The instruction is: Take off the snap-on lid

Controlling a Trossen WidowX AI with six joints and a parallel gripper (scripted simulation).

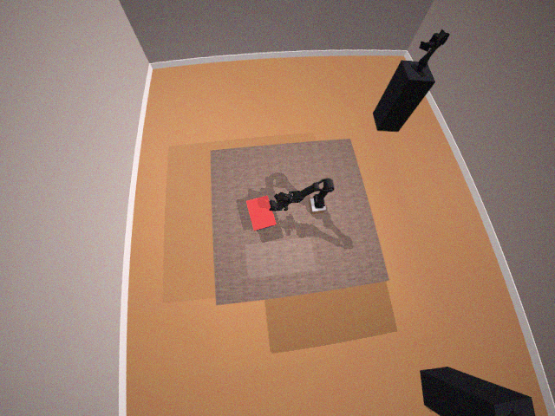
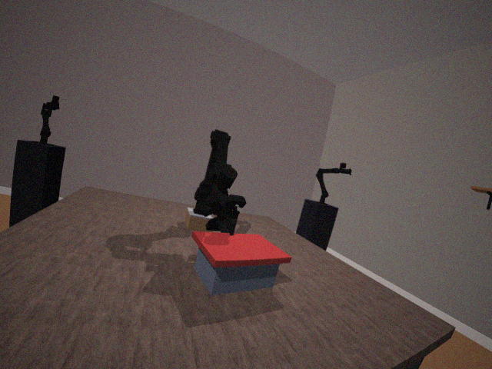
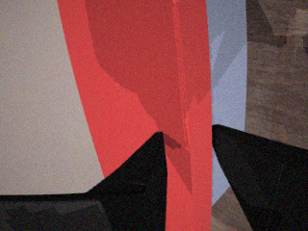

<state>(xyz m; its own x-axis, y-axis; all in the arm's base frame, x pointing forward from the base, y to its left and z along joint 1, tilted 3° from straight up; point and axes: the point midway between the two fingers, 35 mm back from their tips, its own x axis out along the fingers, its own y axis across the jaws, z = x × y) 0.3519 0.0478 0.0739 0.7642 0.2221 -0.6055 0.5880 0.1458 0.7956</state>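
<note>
Now: the lid 70 mm ahead of my gripper tip and 20 mm to the left of it. Round my gripper tip: blue-grey storage box: 70 mm ahead, 20 mm to the left, 50 mm below.
</note>
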